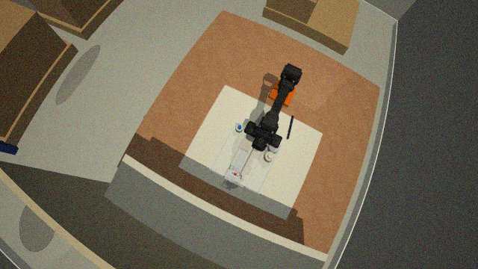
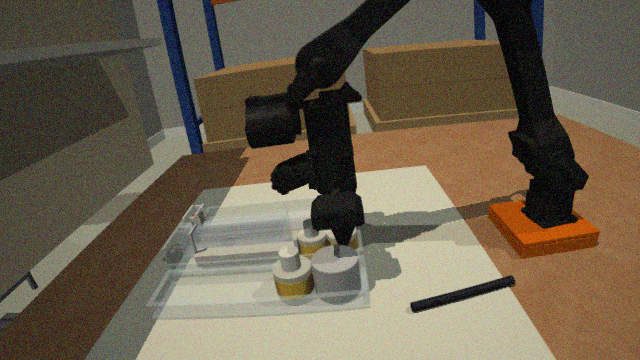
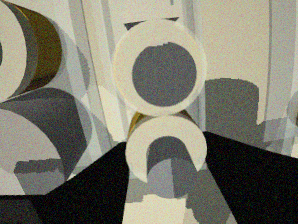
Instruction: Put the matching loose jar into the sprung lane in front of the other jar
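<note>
Now: the wide grey cylinder 80 mm to the left of my gripper tip and 20 mm ahead of it. Round my gripper tip: pusher plate 150 mm ahead, 40 mm to the right, 20 mm above; then clear sprung lane 150 mm ahead, 40 mm to the right, 10 mm below; then yellow-banded jar 70 mm to the left, 70 mm ahead, 10 mm above.
</note>
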